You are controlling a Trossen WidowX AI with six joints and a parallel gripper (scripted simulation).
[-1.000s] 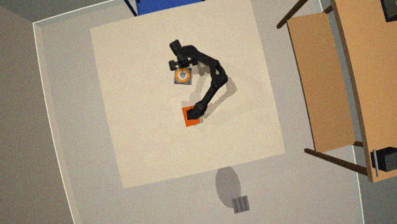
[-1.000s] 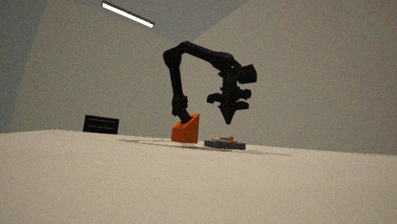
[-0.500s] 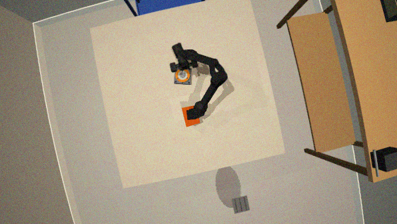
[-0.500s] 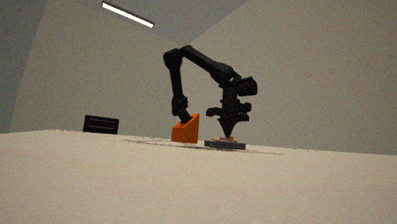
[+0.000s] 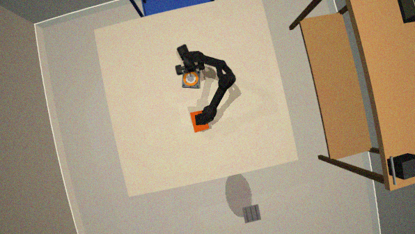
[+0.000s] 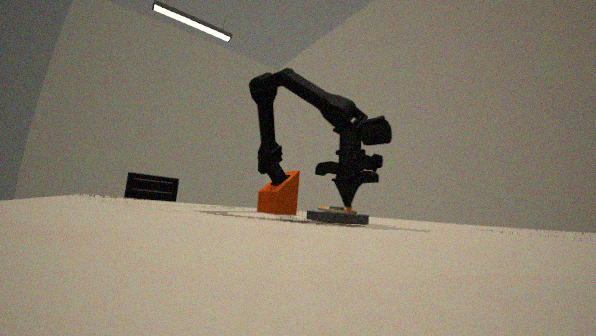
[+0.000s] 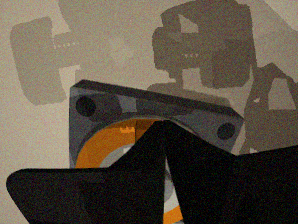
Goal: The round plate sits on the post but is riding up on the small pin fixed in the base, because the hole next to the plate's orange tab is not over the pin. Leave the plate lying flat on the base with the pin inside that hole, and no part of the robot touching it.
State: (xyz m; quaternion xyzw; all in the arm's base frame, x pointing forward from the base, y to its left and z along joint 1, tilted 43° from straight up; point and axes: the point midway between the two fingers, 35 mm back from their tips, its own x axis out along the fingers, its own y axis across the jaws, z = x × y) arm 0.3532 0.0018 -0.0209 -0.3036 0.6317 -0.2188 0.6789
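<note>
Right now the base is 50 mm behind my gripper tip, 20 mm below it and 10 mm to the left of it.
</note>
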